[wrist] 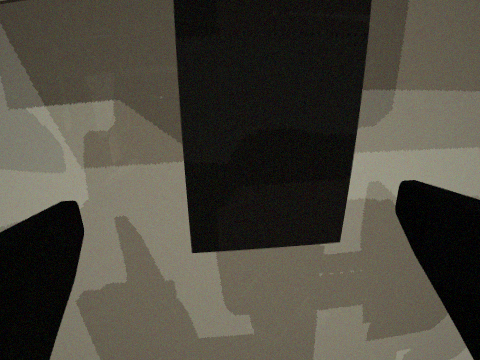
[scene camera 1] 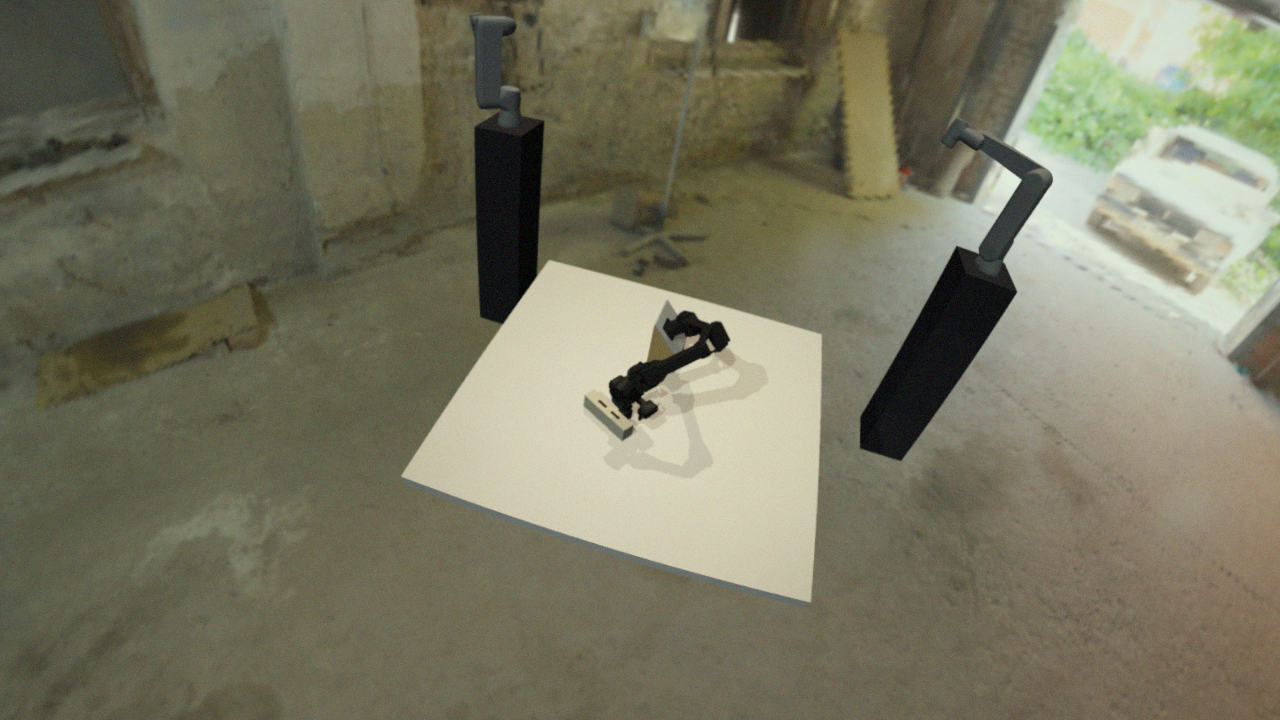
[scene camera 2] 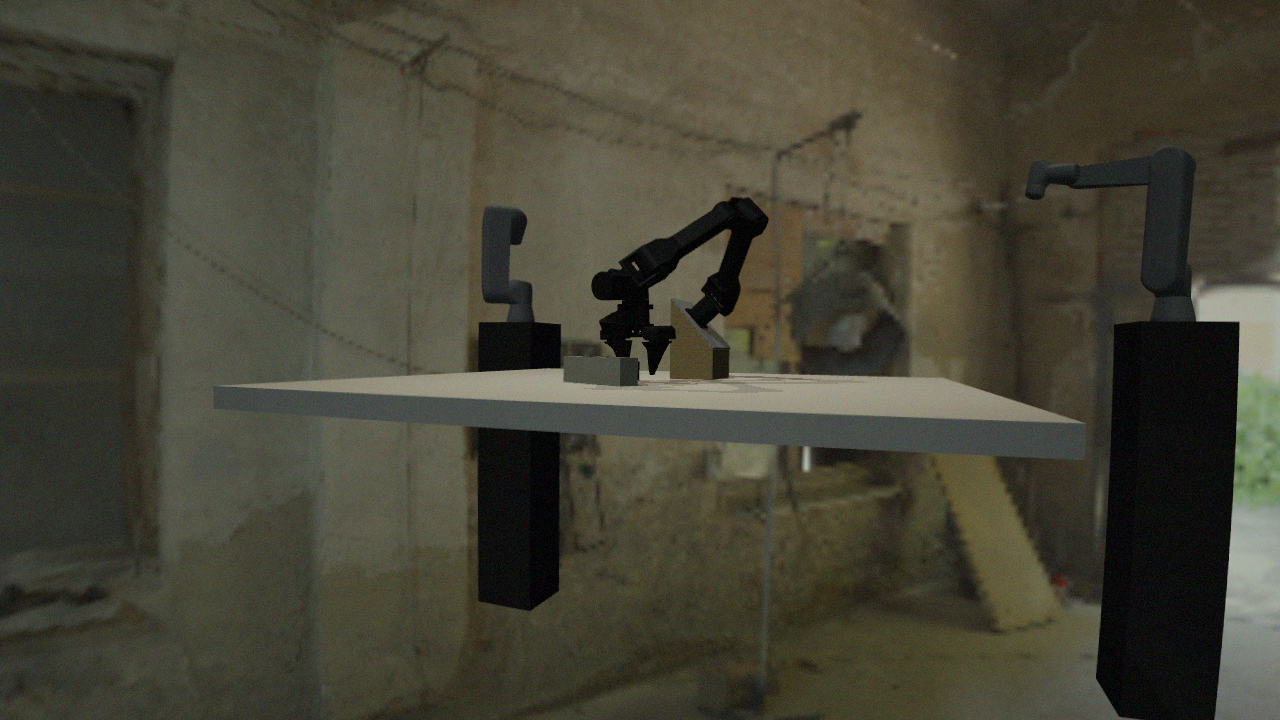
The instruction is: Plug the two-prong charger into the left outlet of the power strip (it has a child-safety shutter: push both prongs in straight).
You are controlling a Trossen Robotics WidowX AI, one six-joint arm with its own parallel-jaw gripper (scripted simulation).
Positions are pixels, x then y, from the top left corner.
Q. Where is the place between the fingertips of my gripper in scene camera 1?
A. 630, 411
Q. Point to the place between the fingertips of my gripper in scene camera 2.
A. At 638, 373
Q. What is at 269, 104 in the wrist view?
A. A charger.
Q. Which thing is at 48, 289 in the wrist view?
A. My gripper.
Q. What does my gripper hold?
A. Nothing.
